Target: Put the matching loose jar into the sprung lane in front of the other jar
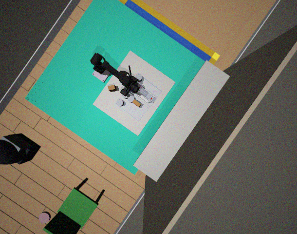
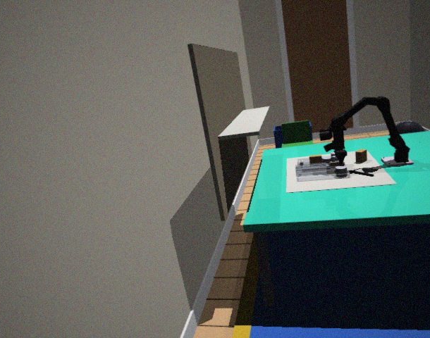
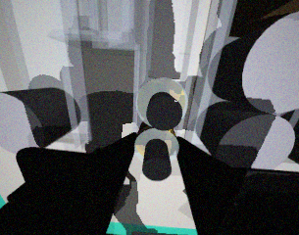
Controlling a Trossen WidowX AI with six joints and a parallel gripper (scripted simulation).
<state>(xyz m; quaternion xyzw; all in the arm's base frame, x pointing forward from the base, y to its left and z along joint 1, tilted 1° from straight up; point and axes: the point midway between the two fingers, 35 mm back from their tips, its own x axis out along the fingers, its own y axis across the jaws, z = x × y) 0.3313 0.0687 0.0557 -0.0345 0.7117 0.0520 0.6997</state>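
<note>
Right now the clear lane rack is 14 cm ahead of my gripper tip, 4 cm to the left of it and 1 cm below it. Round my gripper tip: black stick (11 cm behind, 11 cm to the left, 3 cm below).
</note>
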